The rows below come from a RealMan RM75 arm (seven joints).
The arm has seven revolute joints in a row. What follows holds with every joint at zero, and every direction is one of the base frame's.
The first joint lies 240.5 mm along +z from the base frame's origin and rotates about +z.
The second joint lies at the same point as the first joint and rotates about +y.
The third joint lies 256 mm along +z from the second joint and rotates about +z.
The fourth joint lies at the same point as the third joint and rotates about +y.
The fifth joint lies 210 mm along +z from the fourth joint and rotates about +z.
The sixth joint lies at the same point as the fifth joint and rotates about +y.
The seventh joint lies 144 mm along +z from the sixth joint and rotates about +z.
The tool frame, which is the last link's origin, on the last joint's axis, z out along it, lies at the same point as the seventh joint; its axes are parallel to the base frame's.
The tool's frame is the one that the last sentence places.
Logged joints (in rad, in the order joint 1, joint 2, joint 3, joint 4, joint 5, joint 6, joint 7), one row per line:
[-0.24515, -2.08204, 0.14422, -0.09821, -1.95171, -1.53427, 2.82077]
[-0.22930, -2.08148, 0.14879, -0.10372, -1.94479, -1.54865, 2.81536]
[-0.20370, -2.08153, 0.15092, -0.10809, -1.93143, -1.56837, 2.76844]
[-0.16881, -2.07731, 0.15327, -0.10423, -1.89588, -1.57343, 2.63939]
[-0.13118, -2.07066, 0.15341, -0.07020, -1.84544, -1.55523, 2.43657]
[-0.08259, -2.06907, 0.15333, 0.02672, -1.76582, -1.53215, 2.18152]
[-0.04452, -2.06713, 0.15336, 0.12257, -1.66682, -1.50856, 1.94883]
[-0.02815, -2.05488, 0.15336, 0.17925, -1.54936, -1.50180, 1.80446]
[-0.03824, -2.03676, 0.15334, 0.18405, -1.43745, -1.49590, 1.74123]
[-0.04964, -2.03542, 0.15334, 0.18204, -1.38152, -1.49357, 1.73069]
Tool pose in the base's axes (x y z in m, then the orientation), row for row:
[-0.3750, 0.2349, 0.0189, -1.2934, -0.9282, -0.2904]
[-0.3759, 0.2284, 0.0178, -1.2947, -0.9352, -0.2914]
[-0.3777, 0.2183, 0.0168, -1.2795, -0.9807, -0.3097]
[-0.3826, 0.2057, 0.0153, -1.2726, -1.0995, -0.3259]
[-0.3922, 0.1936, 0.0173, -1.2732, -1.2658, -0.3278]
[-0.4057, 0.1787, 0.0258, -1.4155, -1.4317, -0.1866]
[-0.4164, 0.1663, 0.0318, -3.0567, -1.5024, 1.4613]
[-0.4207, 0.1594, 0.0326, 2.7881, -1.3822, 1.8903]
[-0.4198, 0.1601, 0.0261, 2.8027, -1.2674, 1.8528]
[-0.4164, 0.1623, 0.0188, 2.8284, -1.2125, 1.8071]
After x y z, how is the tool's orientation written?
As angles about the fixed x, y, z axes (roll, pitch, yaw), in radians.
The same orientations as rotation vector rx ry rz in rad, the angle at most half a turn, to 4 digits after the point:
[-1.3196, -0.6217, -0.8352]
[-1.3207, -0.6269, -0.8408]
[-1.3114, -0.6619, -0.8770]
[-1.3030, -0.7625, -0.9578]
[-1.2856, -0.9132, -1.0572]
[-1.2763, -1.0756, -1.1411]
[-1.2806, -1.2425, -1.1895]
[-1.3355, -1.3708, -1.1912]
[-1.4190, -1.4649, -1.1700]
[-1.4729, -1.5000, -1.1558]

